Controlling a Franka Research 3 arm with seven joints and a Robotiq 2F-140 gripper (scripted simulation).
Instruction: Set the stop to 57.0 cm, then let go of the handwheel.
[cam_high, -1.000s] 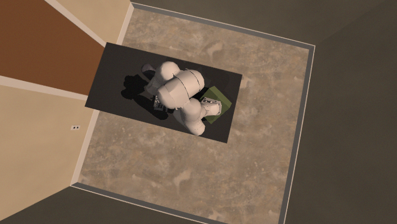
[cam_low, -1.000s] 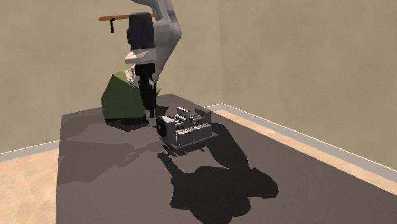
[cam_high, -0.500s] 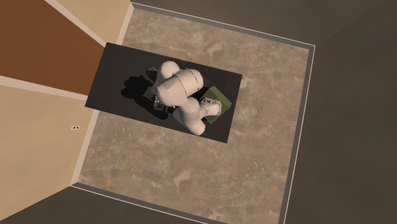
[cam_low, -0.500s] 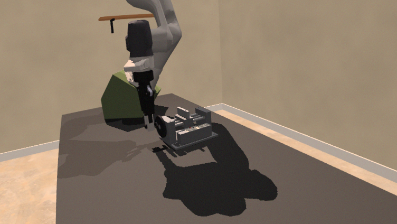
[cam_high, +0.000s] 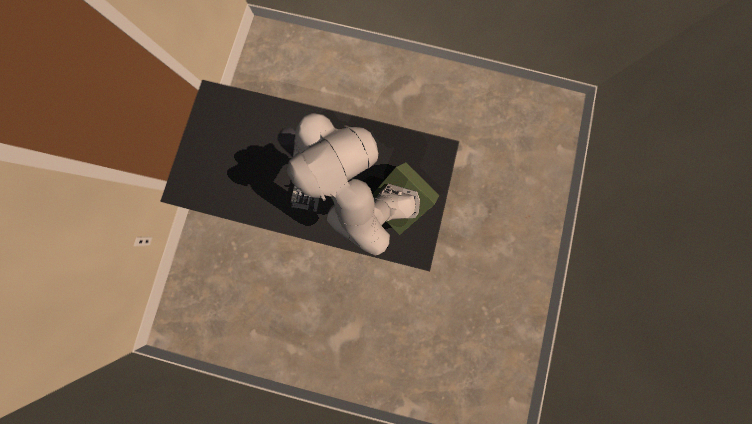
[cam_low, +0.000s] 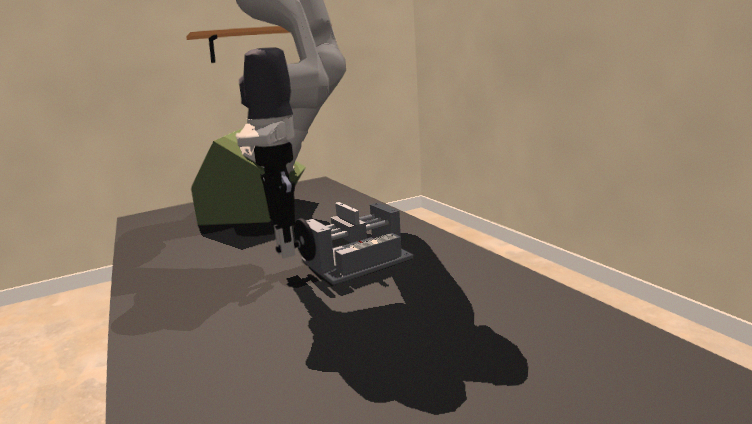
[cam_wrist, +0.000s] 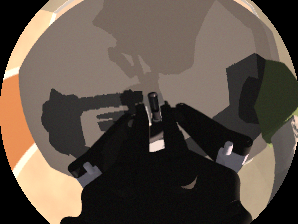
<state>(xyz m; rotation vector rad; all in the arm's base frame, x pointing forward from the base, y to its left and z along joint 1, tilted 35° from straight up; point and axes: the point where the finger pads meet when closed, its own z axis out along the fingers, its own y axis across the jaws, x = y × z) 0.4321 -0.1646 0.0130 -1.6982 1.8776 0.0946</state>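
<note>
Right now the grey stop fixture is 14 cm to the left of my hand, 4 cm ahead of it and 2 cm above it. Also, from my hand: handwheel (2 cm to the left, 1 cm below, 1 cm ahead).
</note>
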